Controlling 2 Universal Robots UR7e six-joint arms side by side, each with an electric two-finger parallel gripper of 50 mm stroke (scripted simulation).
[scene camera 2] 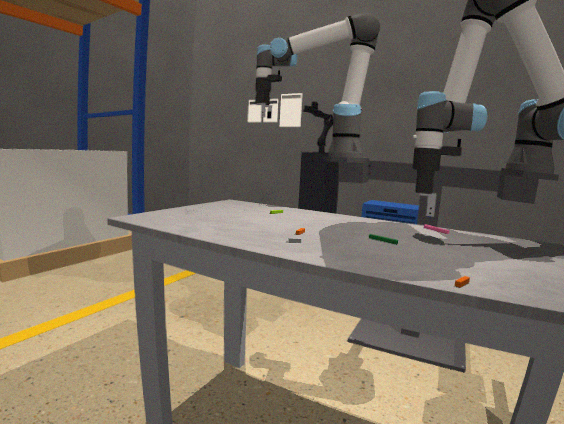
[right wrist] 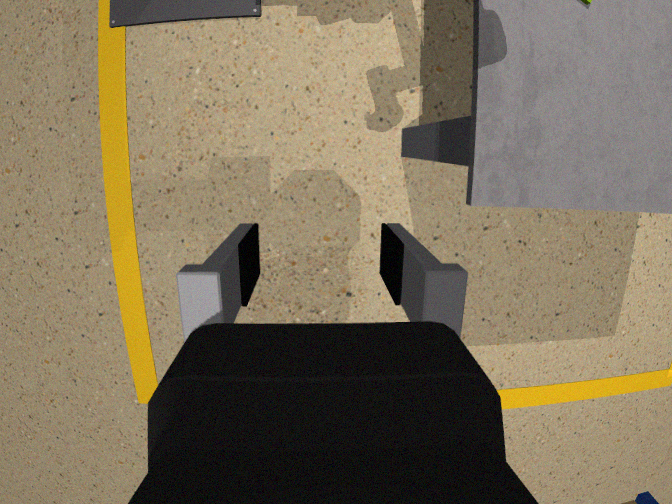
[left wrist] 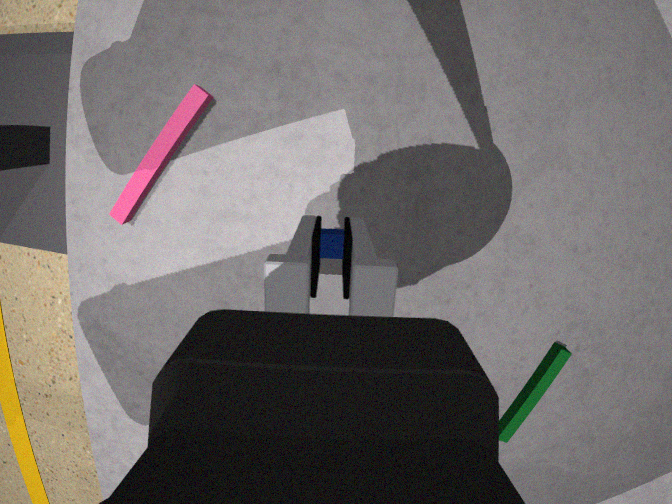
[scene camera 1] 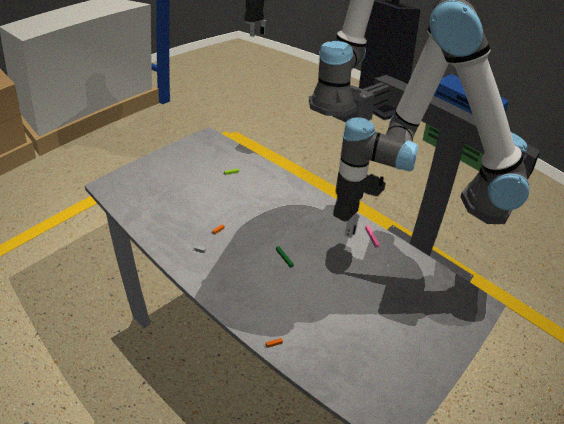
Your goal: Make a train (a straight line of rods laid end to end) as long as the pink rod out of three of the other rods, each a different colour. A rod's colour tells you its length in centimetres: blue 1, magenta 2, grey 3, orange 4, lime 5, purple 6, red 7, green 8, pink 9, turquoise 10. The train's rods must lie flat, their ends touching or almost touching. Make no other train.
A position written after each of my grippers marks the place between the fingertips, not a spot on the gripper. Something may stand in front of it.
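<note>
Green rod (left wrist: 557, 356); out of frame in the right wrist view. Pink rod (left wrist: 197, 99); out of frame in the right wrist view. My left gripper (scene camera 2: 429, 215), (left wrist: 332, 242), (scene camera 1: 349, 234). My right gripper (right wrist: 320, 249).
</note>
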